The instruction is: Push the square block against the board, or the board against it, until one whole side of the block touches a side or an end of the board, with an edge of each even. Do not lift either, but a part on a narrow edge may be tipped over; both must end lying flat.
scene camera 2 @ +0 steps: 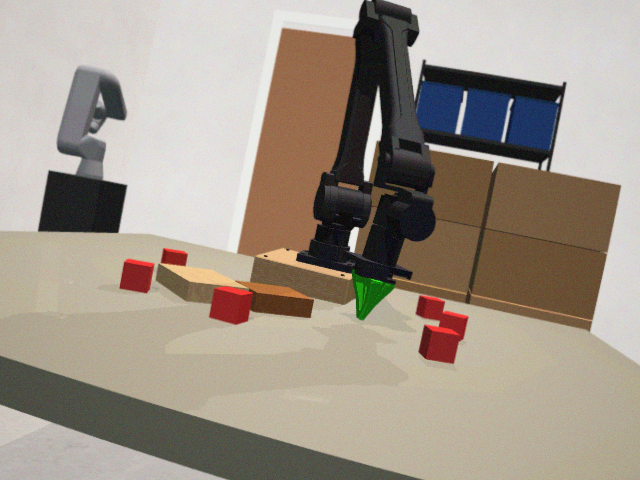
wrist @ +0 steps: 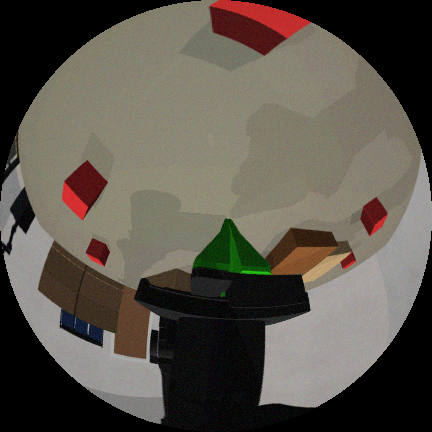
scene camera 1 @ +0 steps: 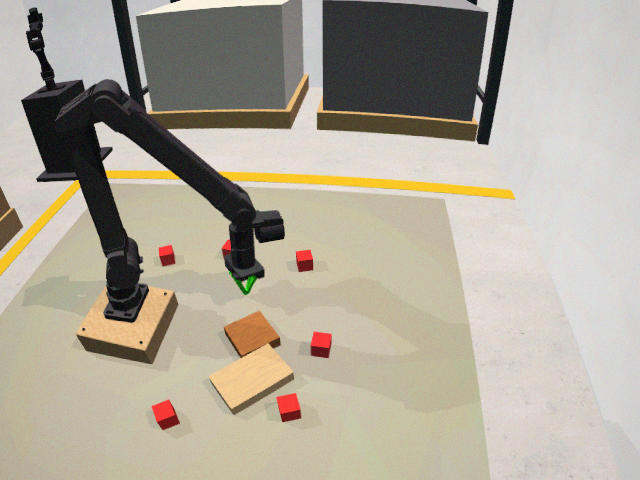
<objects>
gripper: shut, holds nothing
a board (scene camera 1: 246, 381): on the table
a square block (scene camera 2: 270, 299): on the table
</objects>
